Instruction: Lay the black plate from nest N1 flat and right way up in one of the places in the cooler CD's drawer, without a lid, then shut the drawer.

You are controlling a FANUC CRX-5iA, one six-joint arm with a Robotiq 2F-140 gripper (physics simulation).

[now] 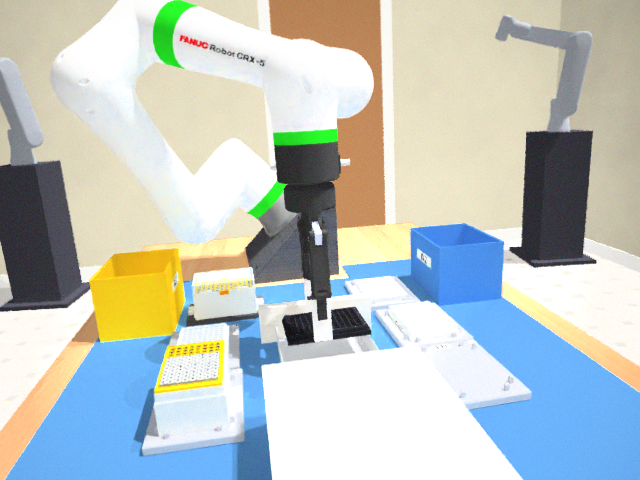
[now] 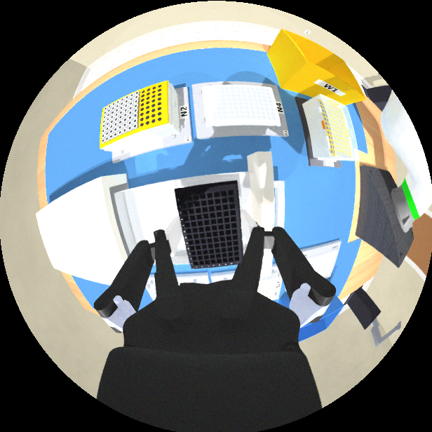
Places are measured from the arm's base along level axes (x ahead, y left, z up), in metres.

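Pixels of known places: gripper, fingertip midpoint: point(image 1: 318, 327); arm's base, link origin: point(image 1: 287, 214).
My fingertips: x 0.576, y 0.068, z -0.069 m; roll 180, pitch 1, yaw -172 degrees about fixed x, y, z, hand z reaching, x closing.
For each thing: its top centre in the pictures, then the offset to it from my fingertips. "spot": a spot on its surface instead.
- black plate, surface spot: point(image 1: 351, 321) spot: 0.010 m ahead, 0.052 m left, 0.011 m up
- open drawer, surface spot: point(image 1: 312, 352) spot: 0.001 m back, 0.012 m right, 0.043 m down
- tip box with a yellow top, top centre: point(image 1: 192, 360) 0.125 m ahead, 0.169 m right, 0.020 m up
- clear tip box, top centre: point(image 1: 223, 276) 0.227 m back, 0.187 m right, 0.021 m up
- yellow bin, top centre: point(image 1: 137, 262) 0.212 m back, 0.348 m right, 0.063 m up
- blue bin, top centre: point(image 1: 453, 234) 0.290 m back, 0.297 m left, 0.063 m up
The black plate point(image 1: 351, 321) point(image 2: 215, 225) is level, with its grid of wells facing up. My gripper point(image 1: 322, 330) point(image 2: 210, 221) is shut on the plate, one finger on each side. It holds the plate low over the open drawer point(image 1: 312, 352) point(image 2: 261, 175), near the drawer's upright front panel. Whether the plate touches the drawer floor cannot be told. The drawer stands out from the white cooler CD point(image 1: 361, 413) point(image 2: 75, 232). The plate and fingers hide part of the drawer.
A tip box with a yellow top point(image 1: 191, 364) point(image 2: 135, 115), a white plate on nest N4 point(image 2: 240, 105) and a clear tip box point(image 1: 224, 294) point(image 2: 327, 127) stand along one side. White nests point(image 1: 485, 374) line the other. A yellow bin point(image 1: 136, 299) and a blue bin point(image 1: 457, 268) stand farther back.
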